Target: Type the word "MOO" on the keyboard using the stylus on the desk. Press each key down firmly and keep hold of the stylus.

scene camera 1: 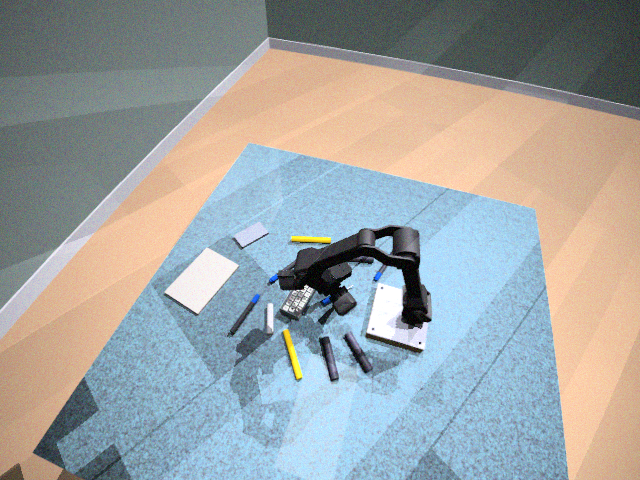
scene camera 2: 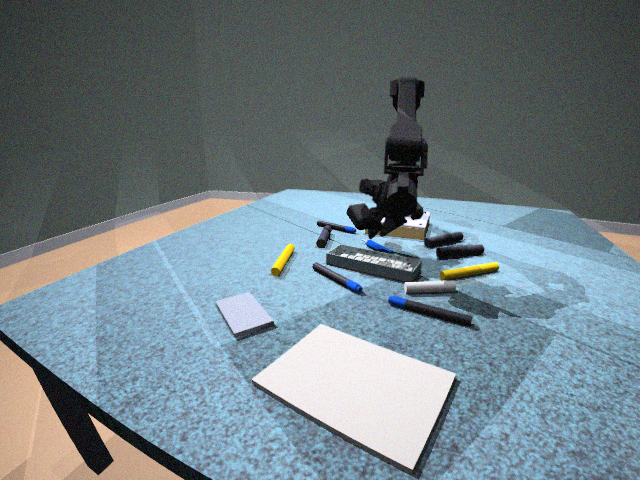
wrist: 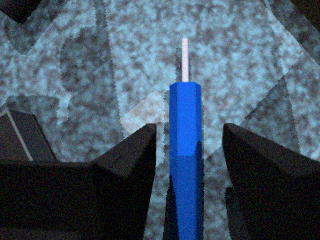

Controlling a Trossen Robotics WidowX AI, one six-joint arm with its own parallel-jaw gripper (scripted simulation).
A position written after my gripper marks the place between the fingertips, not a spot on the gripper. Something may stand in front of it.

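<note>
White notepad point(scene camera 2: 386, 403), point(scene camera 1: 208, 273); out of frame in the wrist view. Grey pad point(scene camera 2: 243, 315); out of frame in the wrist view. My gripper point(scene camera 2: 375, 236), point(scene camera 1: 339, 289), point(wrist: 189, 132).
</note>
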